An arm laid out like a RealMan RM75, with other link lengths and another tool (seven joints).
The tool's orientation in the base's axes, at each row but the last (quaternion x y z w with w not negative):
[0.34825, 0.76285, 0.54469, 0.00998]
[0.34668, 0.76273, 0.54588, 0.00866]
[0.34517, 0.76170, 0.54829, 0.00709]
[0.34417, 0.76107, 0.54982, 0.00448]
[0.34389, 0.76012, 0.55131, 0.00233]
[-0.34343, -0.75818, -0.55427, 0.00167]
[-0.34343, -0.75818, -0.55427, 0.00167]
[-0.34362, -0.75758, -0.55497, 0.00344]
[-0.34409, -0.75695, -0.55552, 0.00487]
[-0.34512, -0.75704, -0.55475, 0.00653]
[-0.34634, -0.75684, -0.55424, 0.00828]
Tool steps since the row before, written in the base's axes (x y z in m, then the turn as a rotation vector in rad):
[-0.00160, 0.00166, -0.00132, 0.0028, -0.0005, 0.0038]
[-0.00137, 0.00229, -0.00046, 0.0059, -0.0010, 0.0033]
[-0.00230, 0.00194, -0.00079, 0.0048, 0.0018, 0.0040]
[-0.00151, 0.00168, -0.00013, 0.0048, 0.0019, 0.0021]
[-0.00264, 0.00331, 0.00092, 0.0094, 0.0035, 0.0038]
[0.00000, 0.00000, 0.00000, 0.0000, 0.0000, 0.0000]
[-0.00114, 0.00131, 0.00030, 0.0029, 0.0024, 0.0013]
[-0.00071, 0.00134, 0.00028, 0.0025, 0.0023, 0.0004]
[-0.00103, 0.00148, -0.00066, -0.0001, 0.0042, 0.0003]
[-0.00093, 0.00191, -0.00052, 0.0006, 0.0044, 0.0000]
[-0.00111, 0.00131, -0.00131, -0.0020, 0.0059, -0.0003]
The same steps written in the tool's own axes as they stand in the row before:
[0.00163, -0.00167, 0.00127, -0.0010, 0.0046, -0.0009]
[0.00211, -0.00072, 0.00154, -0.0038, 0.0057, 0.0002]
[0.00250, -0.00154, 0.00103, -0.0012, 0.0061, 0.0018]
[0.00199, -0.00063, 0.00087, -0.0019, 0.0046, 0.0026]
[0.00410, -0.00009, 0.00140, -0.0039, 0.0086, 0.0050]
[0.00000, 0.00000, 0.00000, 0.0000, 0.0000, 0.0000]
[0.00167, -0.00015, 0.00056, -0.0005, 0.0030, 0.0026]
[0.00134, 0.00006, 0.00076, -0.0006, 0.0020, 0.0027]
[0.00129, -0.00088, 0.00112, 0.0024, 0.0008, 0.0034]
[0.00149, -0.00065, 0.00147, 0.0018, 0.0010, 0.0039]
[0.00100, -0.00149, 0.00120, 0.0044, -0.0005, 0.0044]

